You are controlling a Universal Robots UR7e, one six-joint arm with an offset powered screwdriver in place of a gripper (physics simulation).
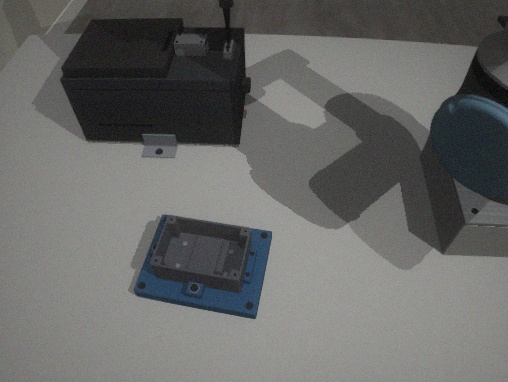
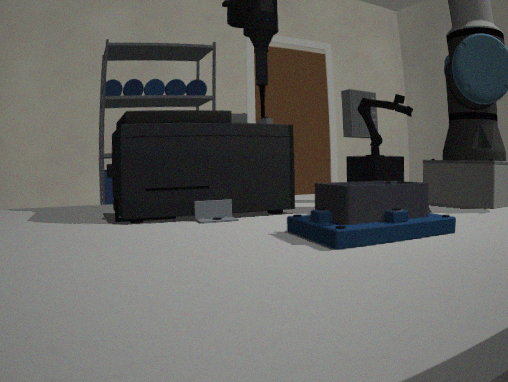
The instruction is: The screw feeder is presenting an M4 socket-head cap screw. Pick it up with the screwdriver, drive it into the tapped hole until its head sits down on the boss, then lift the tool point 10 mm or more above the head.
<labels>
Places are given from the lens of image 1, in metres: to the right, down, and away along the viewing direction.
blue fixture plate (image 1: 215, 300): -0.05, 0.14, 0.53
</labels>
